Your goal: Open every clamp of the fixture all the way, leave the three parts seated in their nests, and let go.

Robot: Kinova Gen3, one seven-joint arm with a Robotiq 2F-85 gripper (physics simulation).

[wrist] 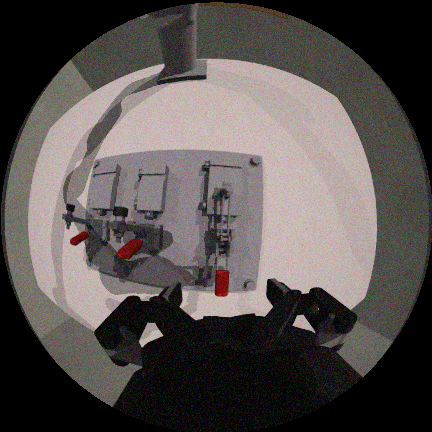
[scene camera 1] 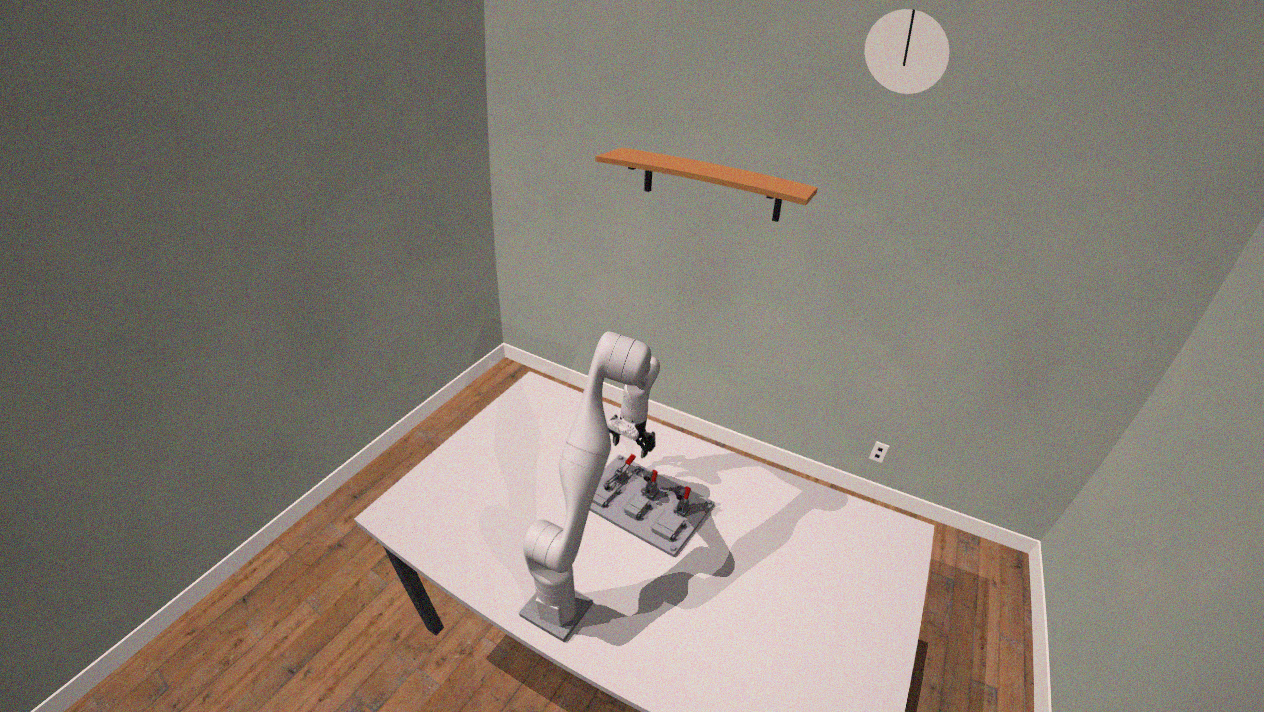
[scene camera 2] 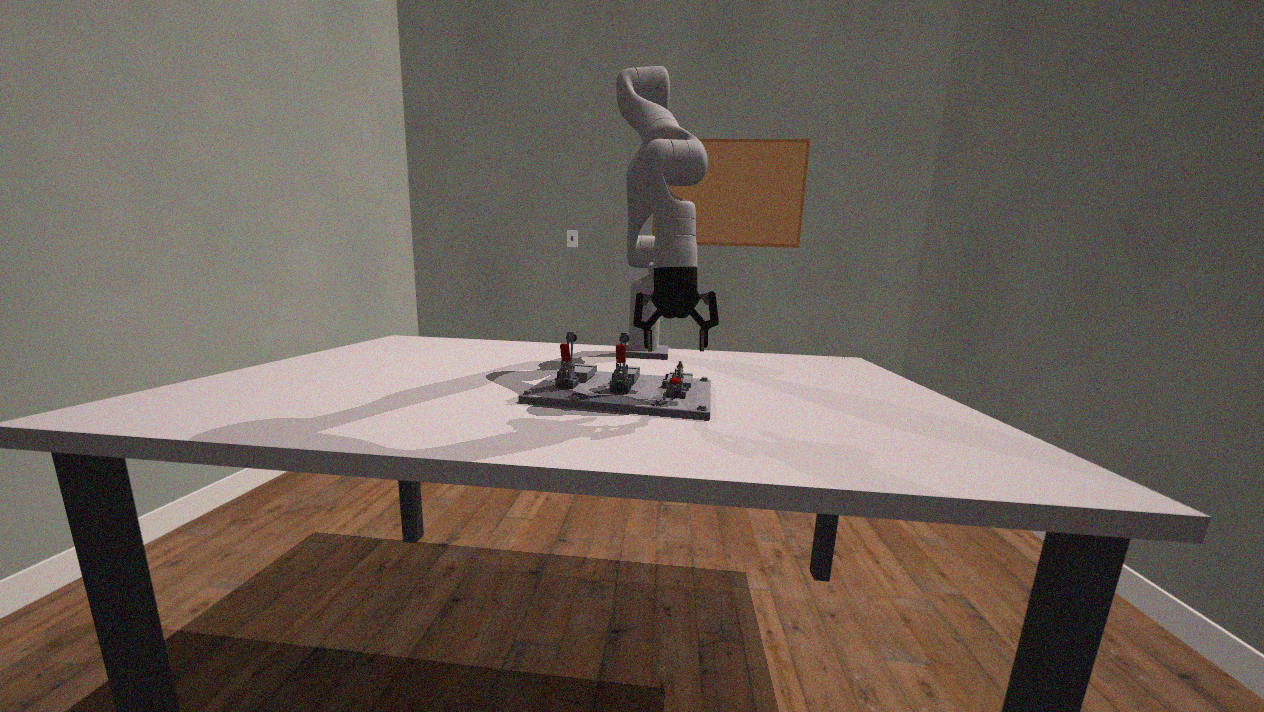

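Pixels of known places: gripper, between the fingertips: (wrist: 224, 290) (scene camera 1: 629, 450) (scene camera 2: 675, 351); arm's base, origin of its link: (wrist: 180, 67) (scene camera 1: 558, 608) (scene camera 2: 643, 347).
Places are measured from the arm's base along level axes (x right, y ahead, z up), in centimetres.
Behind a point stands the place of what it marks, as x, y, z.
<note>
The grey fixture plate (scene camera 1: 697, 523) @[24.0, 41.3, -0.5] (scene camera 2: 610, 405) @[9.4, 55.0, -0.7] (wrist: 187, 175) @[0.4, 38.1, -0.3] lies on the table. In the wrist view three grey parts, left (wrist: 104, 191) @[15.5, 37.8, 1.8], middle (wrist: 152, 192) @[5.6, 40.4, 2.3] and right (wrist: 225, 175) @[-5.3, 39.6, 1.3], sit in their nests. The left clamp's red handle (wrist: 79, 238) @[17.7, 45.4, 7.2] (scene camera 2: 565, 352) @[18.4, 45.8, 6.9] and the middle clamp's red handle (wrist: 130, 248) @[7.1, 47.4, 8.2] (scene camera 2: 620, 352) @[7.8, 48.1, 7.6] stand up, their arms raised off the parts. The right clamp's red handle (wrist: 222, 283) @[-2.1, 54.1, 4.3] (scene camera 2: 675, 381) @[-1.8, 56.1, 4.2] lies low, its arm reaching over the right part. My gripper (scene camera 1: 631, 441) @[-2.0, 52.9, 9.0] (scene camera 2: 676, 340) @[-2.0, 52.9, 9.0] (wrist: 224, 290) @[-2.0, 52.9, 9.0] is open and empty, above the right clamp's handle and apart from it.
The white table (scene camera 1: 796, 601) @[57.3, 25.4, -1.9] (scene camera 2: 353, 398) @[56.8, 50.1, -1.8] carries the fixture and the robot's base plate (scene camera 1: 566, 632) @[4.9, -5.3, 0.1] (wrist: 182, 77) @[-0.4, 7.2, -0.7]. The two raised clamps stand beside the right clamp. A wooden shelf (scene camera 1: 707, 169) hangs on the wall behind the table.
</note>
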